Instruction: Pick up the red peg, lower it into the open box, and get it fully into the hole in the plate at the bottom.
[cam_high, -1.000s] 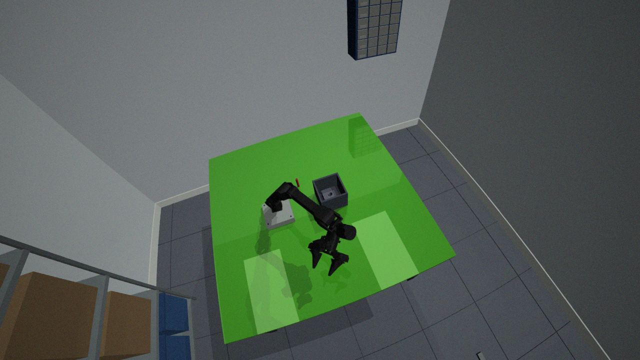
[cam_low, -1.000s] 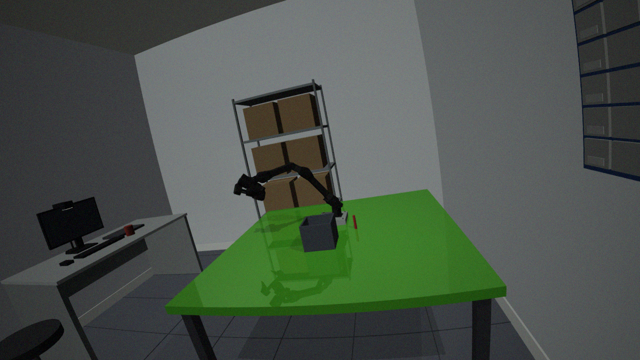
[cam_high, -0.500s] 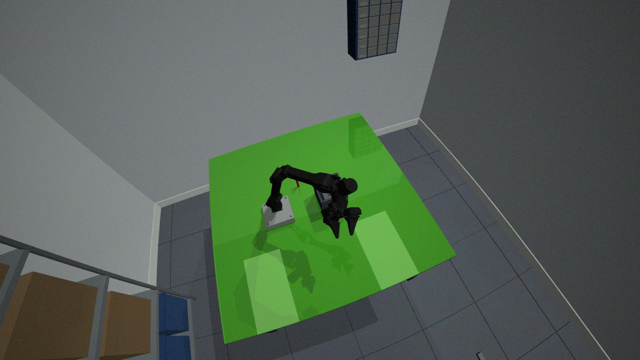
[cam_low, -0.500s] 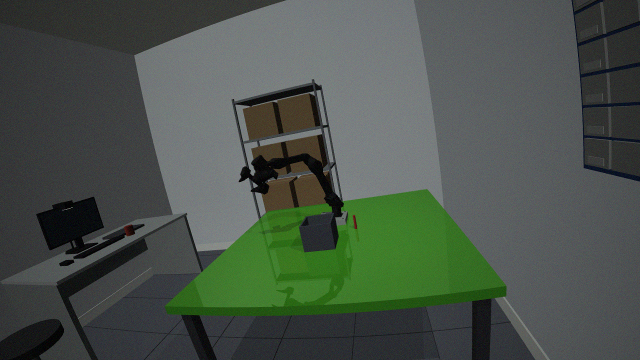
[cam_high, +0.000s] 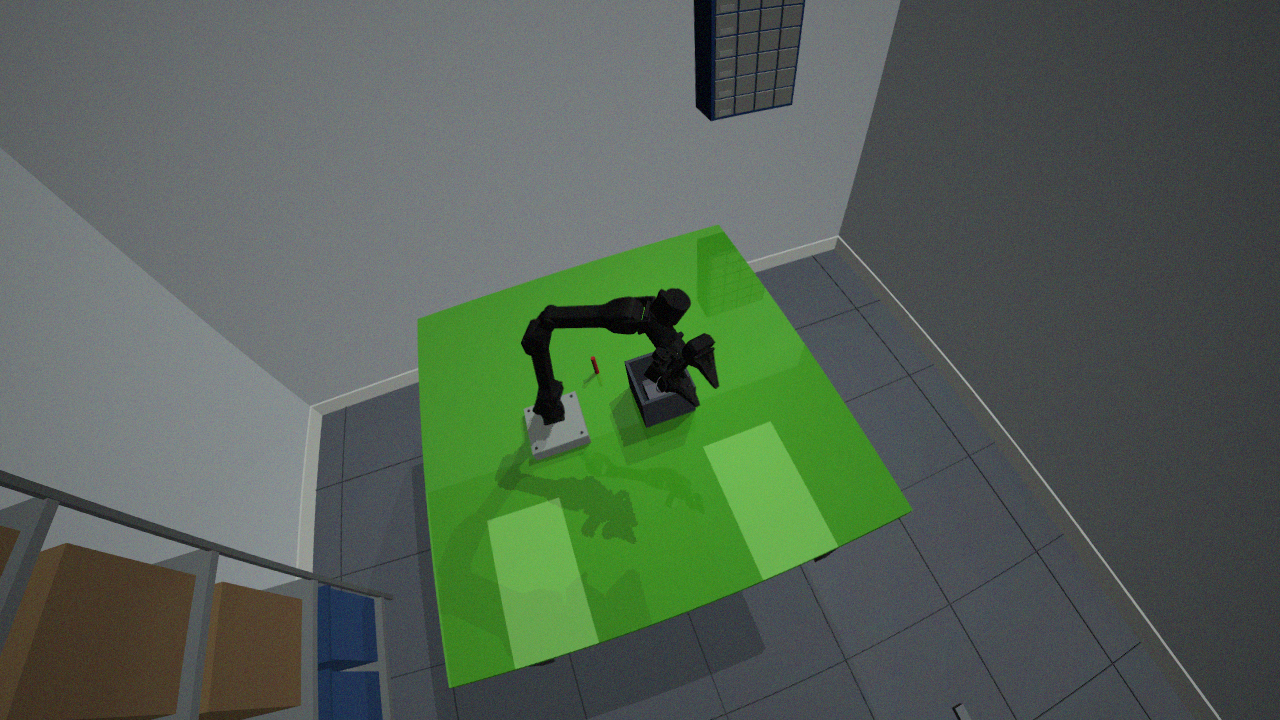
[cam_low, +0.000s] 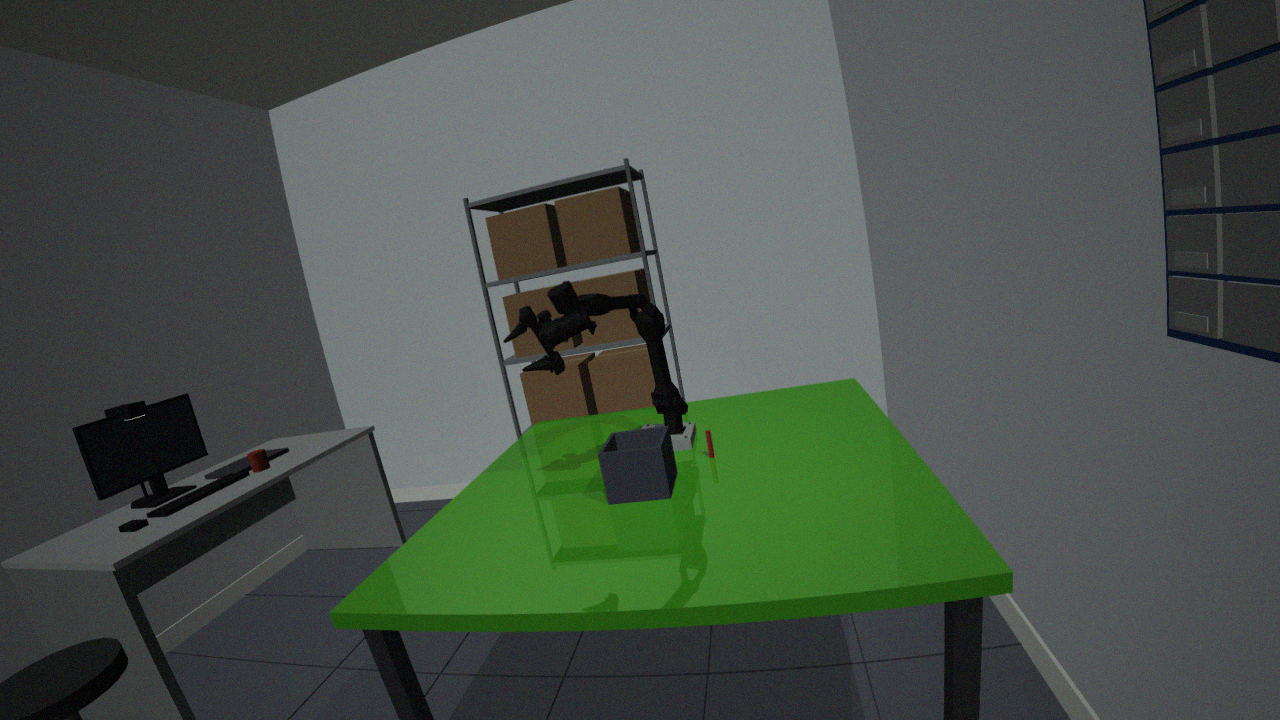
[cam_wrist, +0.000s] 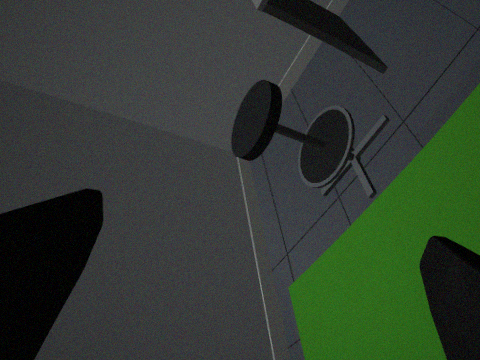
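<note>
My gripper tip is 42 cm to the right of the red peg, 36 cm above it and 22 cm past it. Also, from my gripper tip: holed plate (36 cm below, 26 cm to the left, 5 cm behind).
</note>
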